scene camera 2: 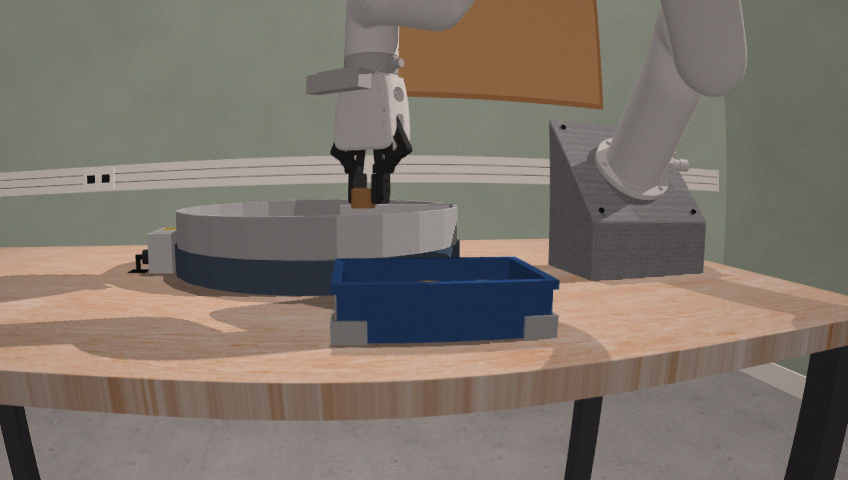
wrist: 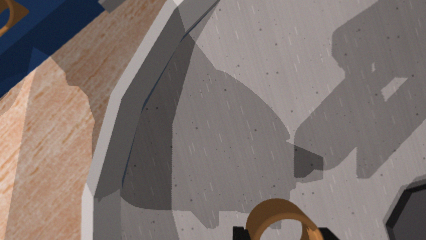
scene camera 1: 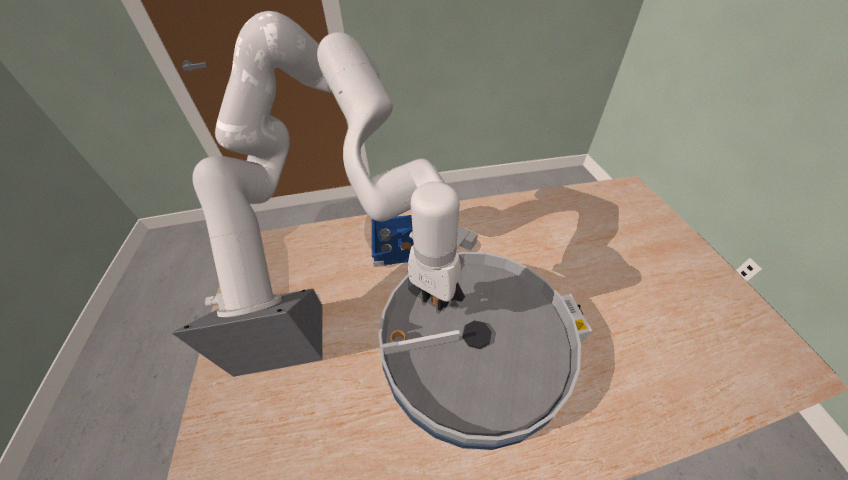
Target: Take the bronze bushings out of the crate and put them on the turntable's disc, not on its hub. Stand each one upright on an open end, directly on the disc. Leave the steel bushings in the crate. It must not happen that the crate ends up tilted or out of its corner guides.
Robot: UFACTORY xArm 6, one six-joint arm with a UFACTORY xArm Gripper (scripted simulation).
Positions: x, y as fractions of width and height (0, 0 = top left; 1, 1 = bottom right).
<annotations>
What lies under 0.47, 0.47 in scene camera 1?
A blue crate.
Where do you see a blue crate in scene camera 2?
At 0.47, 0.64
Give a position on a grey turntable disc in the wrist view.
At 0.74, 0.46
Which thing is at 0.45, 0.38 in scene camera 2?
My gripper.
</annotations>
